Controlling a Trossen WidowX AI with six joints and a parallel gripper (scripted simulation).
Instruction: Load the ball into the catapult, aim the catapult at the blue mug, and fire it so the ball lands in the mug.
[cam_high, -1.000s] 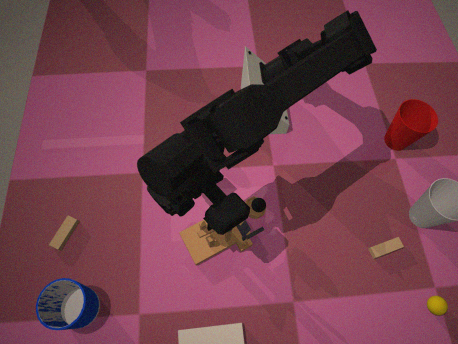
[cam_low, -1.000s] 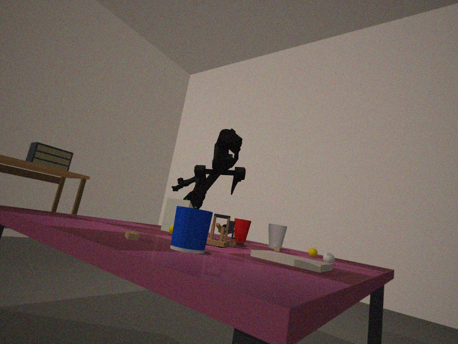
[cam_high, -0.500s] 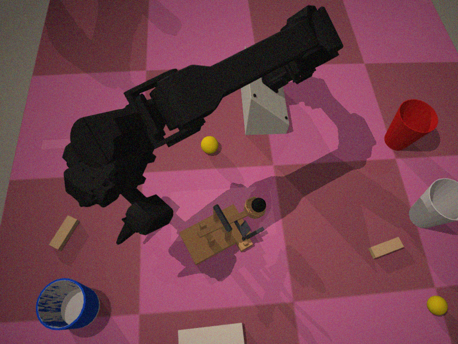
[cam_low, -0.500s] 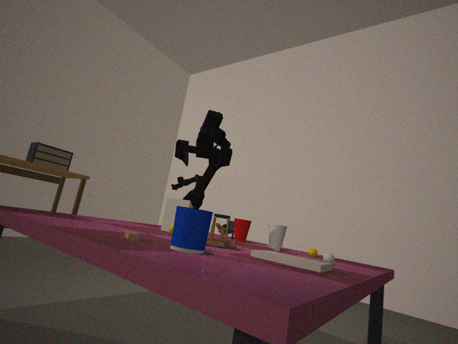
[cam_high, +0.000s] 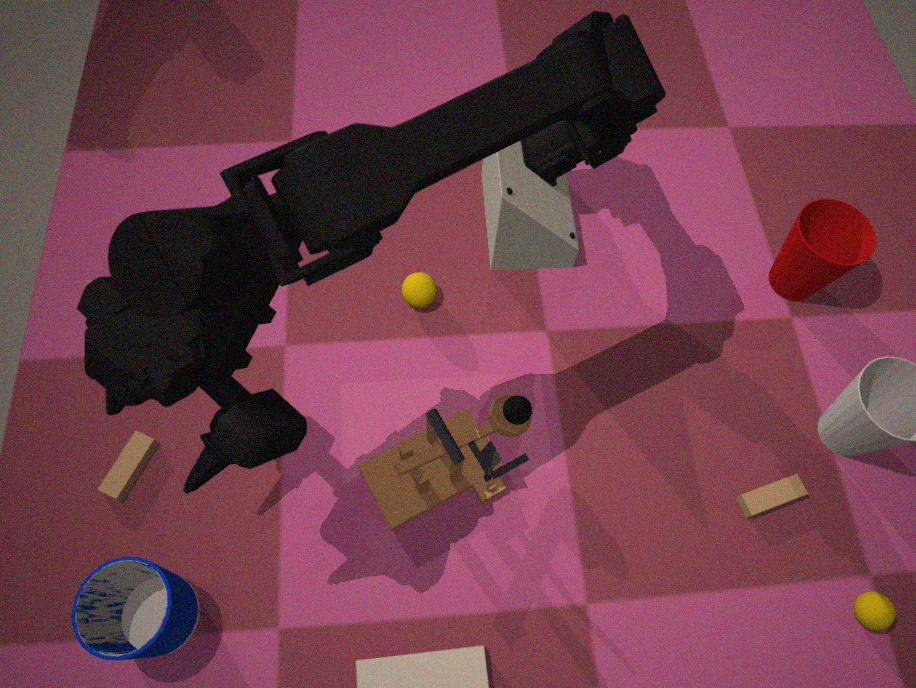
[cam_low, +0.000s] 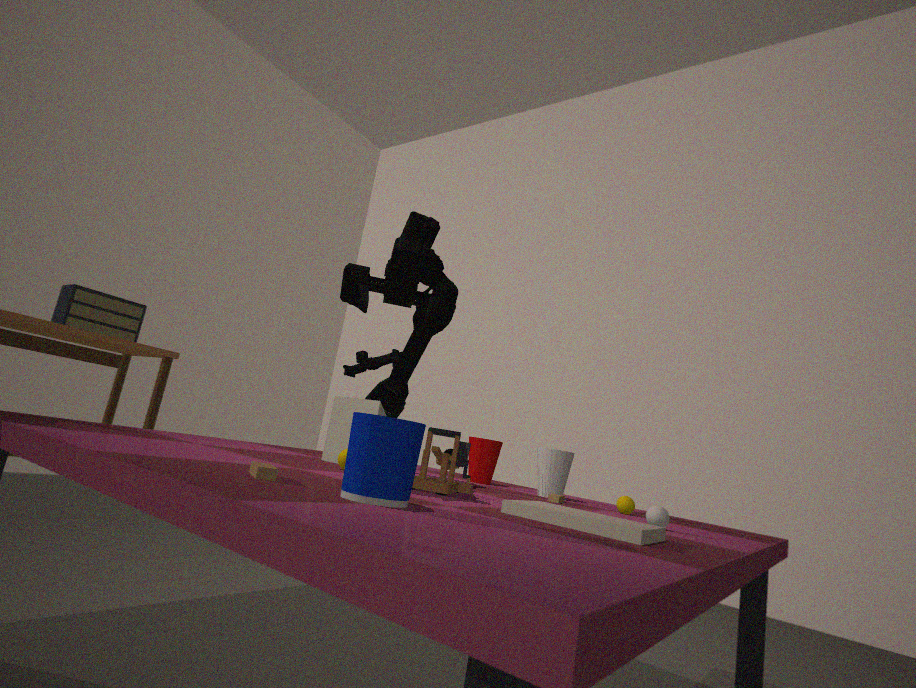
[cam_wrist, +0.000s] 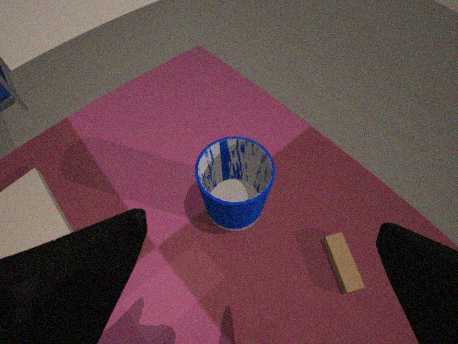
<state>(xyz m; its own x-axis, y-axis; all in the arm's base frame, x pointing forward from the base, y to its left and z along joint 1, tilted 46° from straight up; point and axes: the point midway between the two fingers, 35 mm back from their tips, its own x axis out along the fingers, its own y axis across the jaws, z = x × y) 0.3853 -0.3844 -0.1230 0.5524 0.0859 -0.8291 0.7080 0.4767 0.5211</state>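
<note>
My gripper tip is now 32 cm to the right of the black ball, 20 cm above it and 8 cm past it. From my gripper tip the other things lie so: white slab: 25 cm below, 25 cm ahead, 20 cm to the left; wooden catapult: 26 cm to the left, 20 cm below, 5 cm behind; blue mug: 23 cm below, 10 cm ahead, 7 cm to the right.
</note>
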